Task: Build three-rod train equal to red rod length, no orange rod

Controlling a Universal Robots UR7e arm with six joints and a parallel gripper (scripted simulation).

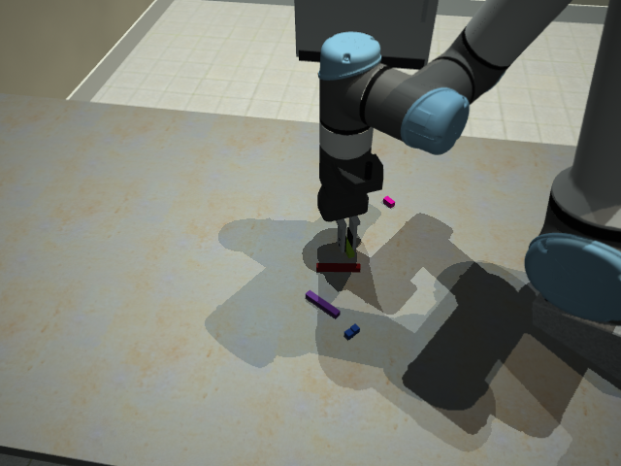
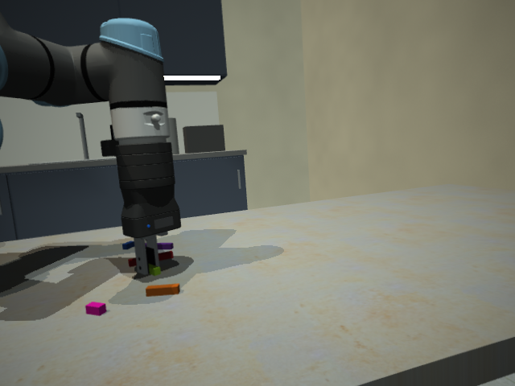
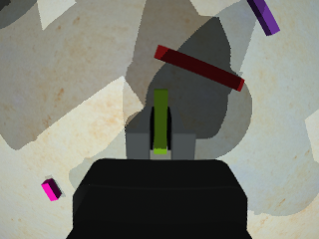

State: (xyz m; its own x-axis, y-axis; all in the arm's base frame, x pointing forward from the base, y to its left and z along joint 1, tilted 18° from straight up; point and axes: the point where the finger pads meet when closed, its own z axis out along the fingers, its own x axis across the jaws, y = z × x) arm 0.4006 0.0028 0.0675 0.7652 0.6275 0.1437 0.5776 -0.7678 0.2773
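The red rod is 5 cm to the left of my hand and 1 cm below it. From my hand the other things lie so: purple rod (13 cm to the left, 1 cm below); orange rod (3 cm ahead, 10 cm to the right, 1 cm below); lime rod (1 cm below).
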